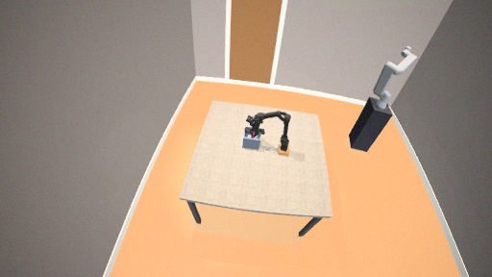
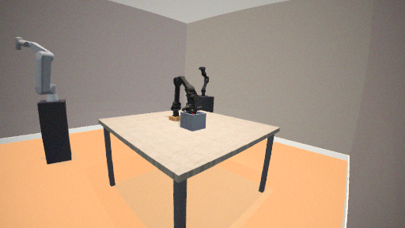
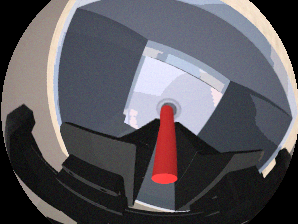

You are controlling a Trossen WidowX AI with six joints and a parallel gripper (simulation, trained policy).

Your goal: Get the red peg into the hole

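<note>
The red peg lies 1 cm above my gripper tip.
</note>
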